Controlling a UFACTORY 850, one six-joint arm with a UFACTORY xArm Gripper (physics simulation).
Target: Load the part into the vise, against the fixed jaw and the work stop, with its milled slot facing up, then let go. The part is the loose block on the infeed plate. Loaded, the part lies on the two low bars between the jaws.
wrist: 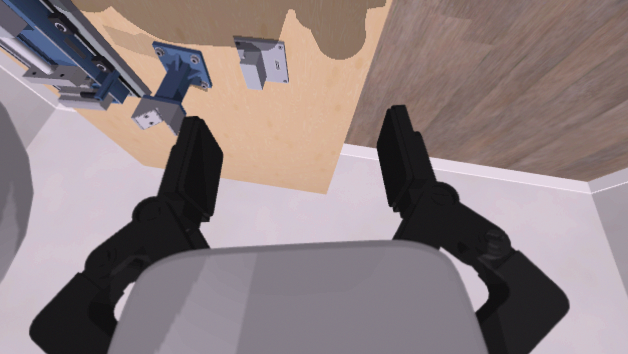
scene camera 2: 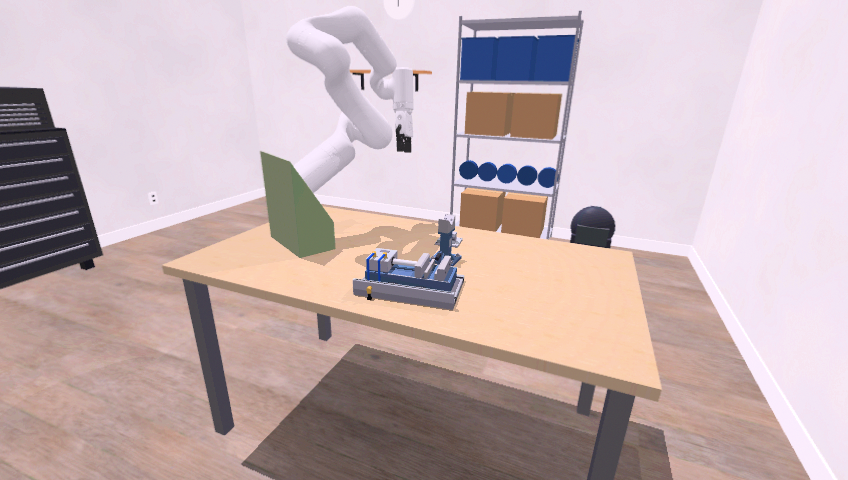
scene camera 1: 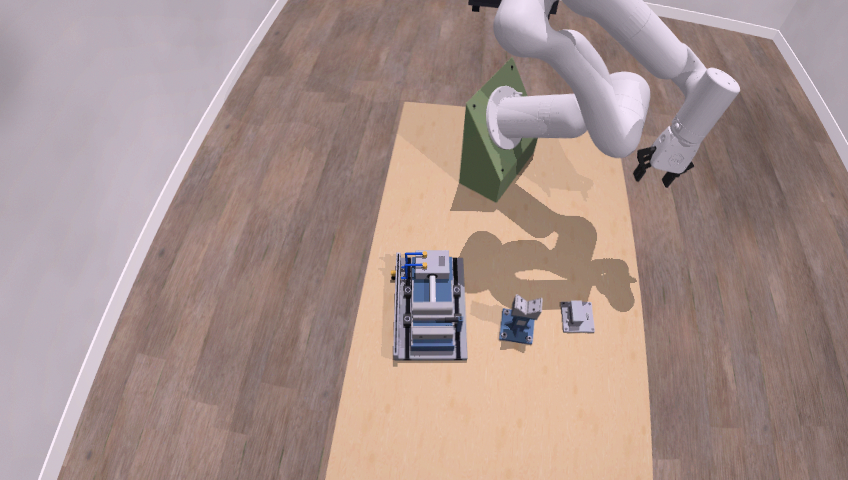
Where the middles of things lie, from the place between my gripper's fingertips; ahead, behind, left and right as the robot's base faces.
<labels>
My hand is 29 cm above the grey part (wrist: 252, 66), 26 cm short of it and 11 cm to the left of it. From my hand the other things lie so: grey infeed plate (wrist: 269, 48): 31 cm below, 26 cm ahead, 9 cm to the right.
</labels>
